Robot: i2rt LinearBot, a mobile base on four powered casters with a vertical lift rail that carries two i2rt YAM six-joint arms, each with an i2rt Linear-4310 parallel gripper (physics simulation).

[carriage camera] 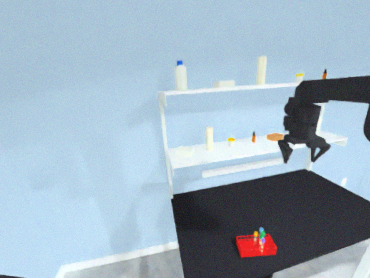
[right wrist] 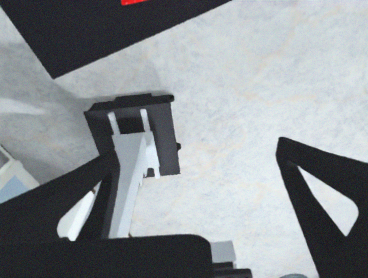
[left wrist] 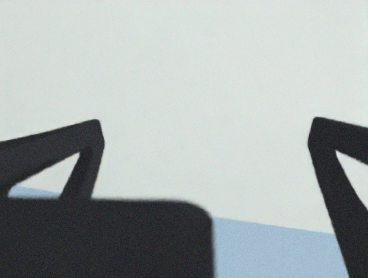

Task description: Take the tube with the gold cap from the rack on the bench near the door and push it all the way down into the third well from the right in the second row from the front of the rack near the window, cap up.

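Frame: origin at the left arm's base, x left, y back, z up, level; millimetres.
Where they show: left gripper, fingertip midpoint: (left wrist: 203,130); right gripper, fingertip midpoint: (carriage camera: 298,162) (right wrist: 196,151).
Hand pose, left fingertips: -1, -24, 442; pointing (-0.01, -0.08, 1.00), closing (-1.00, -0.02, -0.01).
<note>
After its pixels a point has its place, as x, y, z.
A small red rack (carriage camera: 247,249) {-604, -534, -479} stands near the front edge of the black bench (carriage camera: 215,220) {-449, -769, -509} (right wrist: 55,35) {-332, -450, -509} in the carriage view; a sliver of red also shows at the top of the right wrist view. Several tubes stand in the rack, with a gold-orange cap (carriage camera: 256,233) {-657, -566, -392} left of blue, green and purple caps. The wells are too small to tell apart. My right gripper (carriage camera: 301,159) {-709, -422, 136} (right wrist: 196,151) {-709, -422, 136} is open and empty, high above the bench's back right part. My left gripper (left wrist: 203,130) {-1, -24, 442} is open and empty, facing a pale surface, away from the rack.
A white two-level shelf (carriage camera: 220,156) {-498, -887, -52} stands behind the bench, holding bottles, a cream cylinder (carriage camera: 209,138) {-432, -993, 48}, small jars and an orange-brown block (carriage camera: 275,137) {-991, -1144, -20}. In the right wrist view, the robot's dark base (right wrist: 167,145) {-548, 280, -972} and grey column (right wrist: 127,175) {-397, 152, -553} stand on the floor below.
</note>
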